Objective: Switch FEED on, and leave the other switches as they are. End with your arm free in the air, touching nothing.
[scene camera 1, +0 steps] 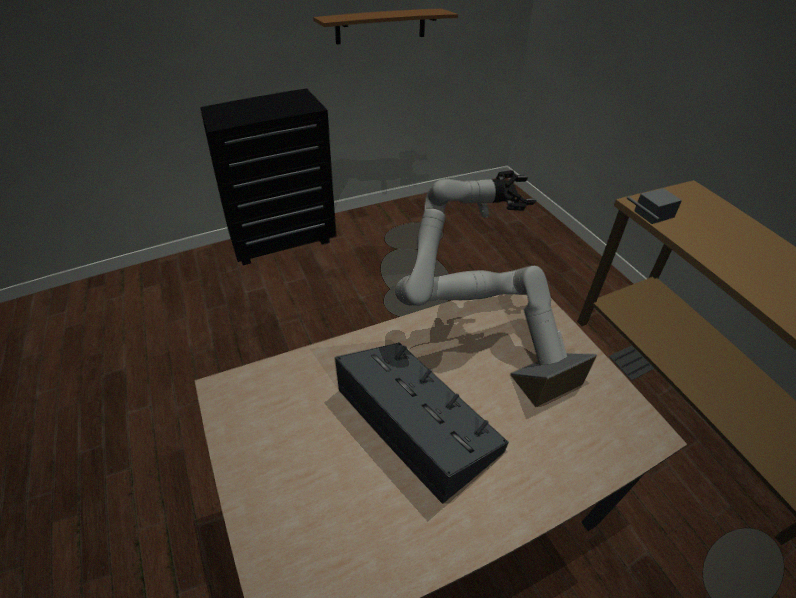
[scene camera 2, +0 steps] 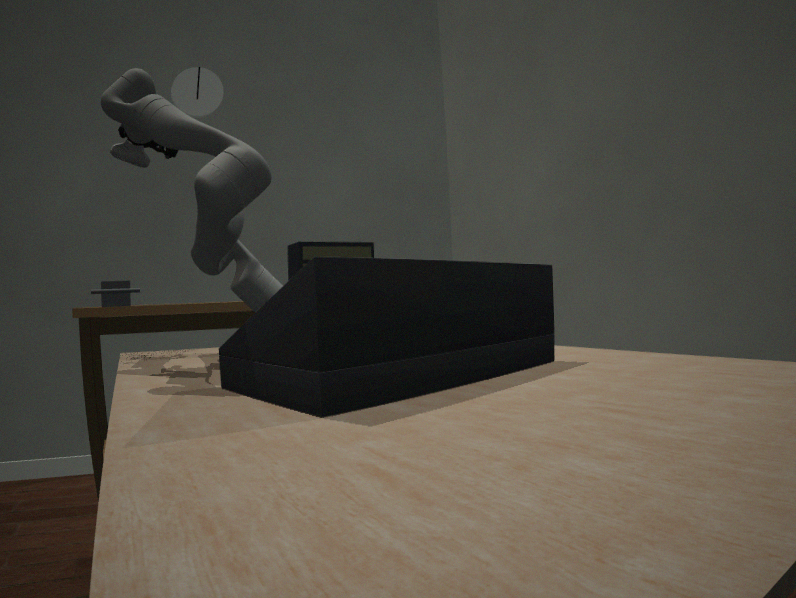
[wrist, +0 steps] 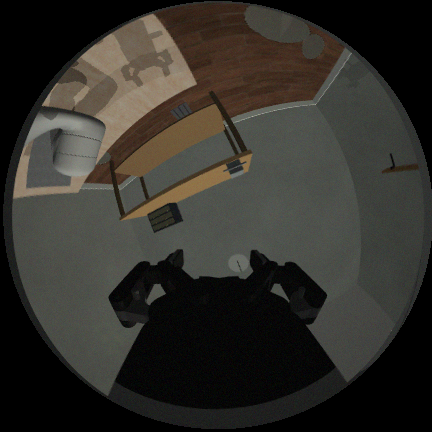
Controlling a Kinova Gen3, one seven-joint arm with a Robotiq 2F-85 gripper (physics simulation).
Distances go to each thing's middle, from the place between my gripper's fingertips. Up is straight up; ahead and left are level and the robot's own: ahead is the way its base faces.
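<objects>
Dark switch panel (scene camera 2: pixel 343 334): my hand is 42 cm above it, 42 cm to the right of it and 52 cm short of it.
</objects>
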